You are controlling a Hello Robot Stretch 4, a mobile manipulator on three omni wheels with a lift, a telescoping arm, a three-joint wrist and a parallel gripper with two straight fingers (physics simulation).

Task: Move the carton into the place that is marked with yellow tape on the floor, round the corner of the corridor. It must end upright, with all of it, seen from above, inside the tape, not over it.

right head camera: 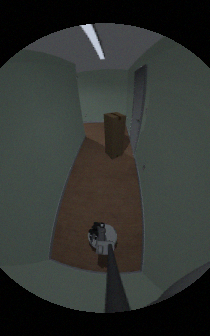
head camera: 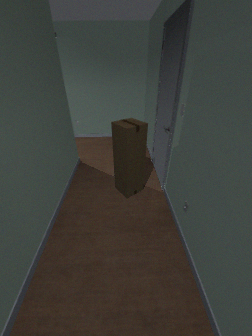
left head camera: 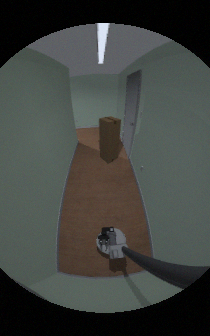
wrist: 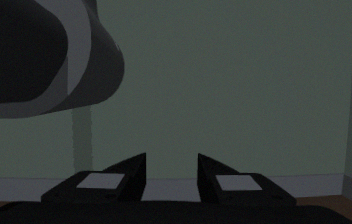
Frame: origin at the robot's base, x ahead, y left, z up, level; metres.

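Seen in the pictures: gripper, between the fingertips: [right head camera: 92,240] [left head camera: 103,246] [wrist: 171,168].
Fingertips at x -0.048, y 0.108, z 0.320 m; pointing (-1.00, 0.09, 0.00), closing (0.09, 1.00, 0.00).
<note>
A point is followed by its place in that frame.
The carton [head camera: 130,157] {x 1.688, y -0.160, z 0.633 m} [left head camera: 109,140] {x 1.680, y -0.148, z 0.595 m} [right head camera: 114,136] {x 1.692, y -0.166, z 0.586 m} is a tall brown box with dark tape on its top. It stands upright on the corridor floor, some way off from the robot, nearer the right wall than the left and close to the door. My gripper [wrist: 171,168] {x -0.048, y 0.108, z 0.320 m} is open and empty in the wrist view, facing a bare green wall with a pale skirting board. The carton does not show in the wrist view. In the left and right head views the folded wrist sits over the robot's round base, well apart from the carton. The yellow tape does not show in any view.
Green walls run along both sides. The left wall [head camera: 30,125] {x 1.547, y 0.813, z 1.105 m} ends at a corner beyond which brighter floor [head camera: 92,150] {x 3.261, y 0.572, z -0.027 m} shows. A grey door [head camera: 170,95] {x 2.047, y -0.678, z 1.276 m} [left head camera: 132,107] {x 2.052, y -0.678, z 1.234 m} [right head camera: 139,107] {x 1.982, y -0.676, z 1.164 m} is in the right wall beside the carton. An end wall [head camera: 105,75] {x 4.097, y 0.195, z 1.452 m} closes the corridor behind.
</note>
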